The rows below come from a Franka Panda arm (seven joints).
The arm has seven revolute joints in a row. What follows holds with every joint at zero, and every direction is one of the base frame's. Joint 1 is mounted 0.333 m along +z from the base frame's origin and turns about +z. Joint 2 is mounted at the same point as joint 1 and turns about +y. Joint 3 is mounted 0.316 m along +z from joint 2 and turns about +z. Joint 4 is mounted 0.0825 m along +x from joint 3 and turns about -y. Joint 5 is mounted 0.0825 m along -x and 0.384 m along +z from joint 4 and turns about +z. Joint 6 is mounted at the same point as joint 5 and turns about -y. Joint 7 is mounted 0.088 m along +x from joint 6 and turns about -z. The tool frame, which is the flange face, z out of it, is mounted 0.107 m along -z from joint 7; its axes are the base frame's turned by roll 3.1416, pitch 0 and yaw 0 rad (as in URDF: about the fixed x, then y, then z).
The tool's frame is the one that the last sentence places.
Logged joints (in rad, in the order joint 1, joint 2, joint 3, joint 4, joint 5, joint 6, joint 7), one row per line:
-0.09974 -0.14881 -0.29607 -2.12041 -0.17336 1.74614 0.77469
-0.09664 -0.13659 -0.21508 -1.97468 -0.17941 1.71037 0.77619
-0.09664 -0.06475 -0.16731 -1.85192 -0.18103 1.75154 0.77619
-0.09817 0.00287 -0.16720 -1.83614 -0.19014 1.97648 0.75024
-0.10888 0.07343 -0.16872 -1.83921 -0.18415 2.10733 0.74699
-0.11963 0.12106 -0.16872 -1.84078 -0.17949 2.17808 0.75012
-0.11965 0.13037 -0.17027 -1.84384 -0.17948 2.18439 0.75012
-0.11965 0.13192 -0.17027 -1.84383 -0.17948 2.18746 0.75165
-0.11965 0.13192 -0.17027 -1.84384 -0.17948 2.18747 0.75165
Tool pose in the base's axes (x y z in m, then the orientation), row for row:
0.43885 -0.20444 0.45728 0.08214 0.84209 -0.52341 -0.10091
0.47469 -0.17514 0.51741 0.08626 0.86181 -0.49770 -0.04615
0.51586 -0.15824 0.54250 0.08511 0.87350 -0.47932 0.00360
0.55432 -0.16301 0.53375 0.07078 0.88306 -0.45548 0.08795
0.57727 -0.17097 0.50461 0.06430 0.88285 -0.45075 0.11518
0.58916 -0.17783 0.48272 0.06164 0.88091 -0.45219 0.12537
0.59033 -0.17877 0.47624 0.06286 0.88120 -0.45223 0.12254
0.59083 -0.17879 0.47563 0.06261 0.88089 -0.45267 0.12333
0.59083 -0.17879 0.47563 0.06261 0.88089 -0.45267 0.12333
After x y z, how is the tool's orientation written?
As a quaternion, w x y z.
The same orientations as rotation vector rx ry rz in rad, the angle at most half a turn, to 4 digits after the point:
2.5155 -1.5635 -0.3014
2.5682 -1.4831 -0.1375
2.6048 -1.4293 0.0107
2.6558 -1.3698 0.2645
2.6655 -1.3609 0.3477
2.6639 -1.3674 0.3791
2.6628 -1.3665 0.3703
2.6622 -1.3681 0.3727
2.6622 -1.3681 0.3727

